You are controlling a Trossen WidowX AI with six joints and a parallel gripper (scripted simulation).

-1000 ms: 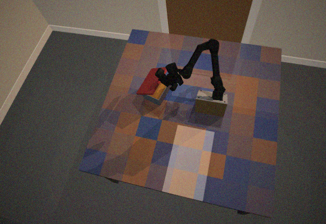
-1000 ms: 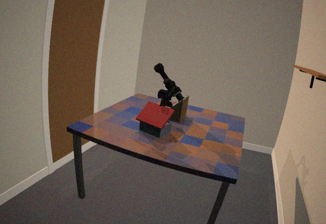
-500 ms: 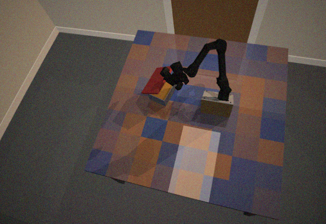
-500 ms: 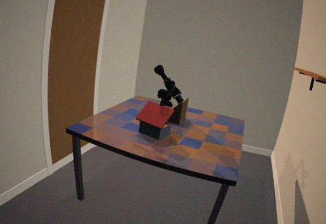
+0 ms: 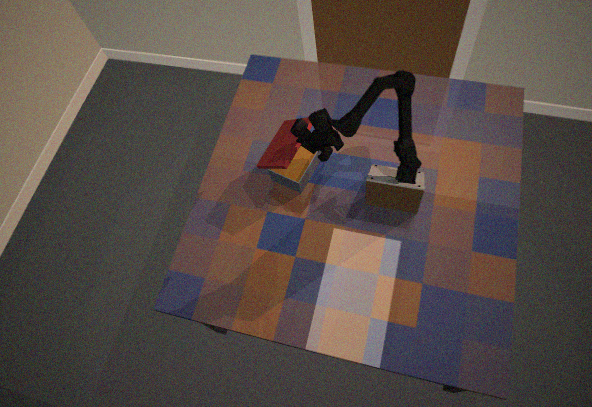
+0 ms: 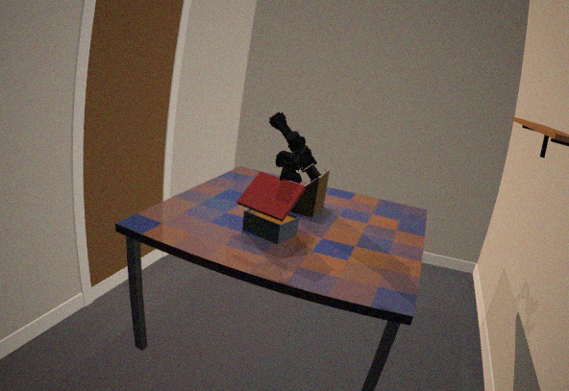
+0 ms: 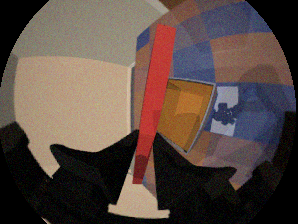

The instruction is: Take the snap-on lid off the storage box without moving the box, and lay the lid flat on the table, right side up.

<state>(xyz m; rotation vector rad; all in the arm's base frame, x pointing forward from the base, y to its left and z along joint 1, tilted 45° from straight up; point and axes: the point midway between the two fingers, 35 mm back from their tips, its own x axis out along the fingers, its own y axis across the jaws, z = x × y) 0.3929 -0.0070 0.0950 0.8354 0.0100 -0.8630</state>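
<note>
Now: the lid 6 cm ahead of my gripper tip, 2 cm to the right of it and 5 cm below it. The rest, counted from my gripper tip: grey-blue storage box: 3 cm ahead, 1 cm to the right, 19 cm below.
</note>
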